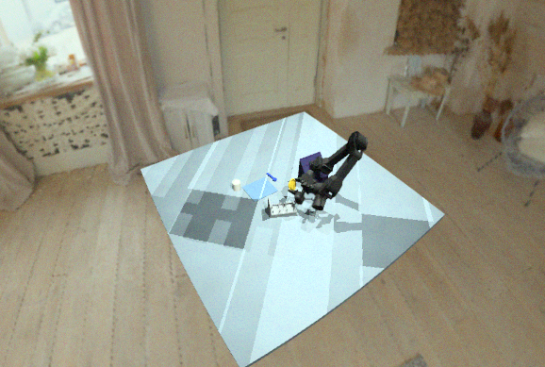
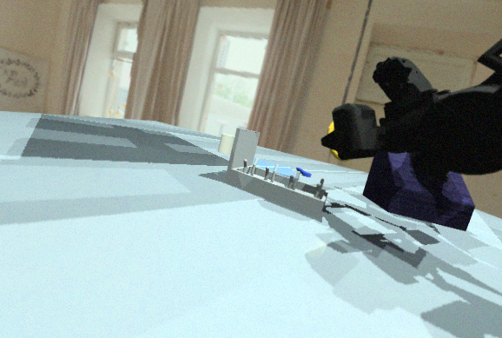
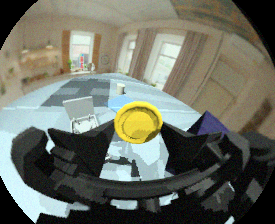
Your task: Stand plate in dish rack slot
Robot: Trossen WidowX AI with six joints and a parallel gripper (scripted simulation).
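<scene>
Now: gripper tip 8 cm short of the grey dish rack, 7 cm above it and 6 cm to the right of it. From my gripper tip the other things lie so: blue spoon: 18 cm to the right, 9 cm below, 1 cm ahead; then yellow plate: 1 cm to the left; then light blue mat: 13 cm to the right, 12 cm ahead, 9 cm below.
</scene>
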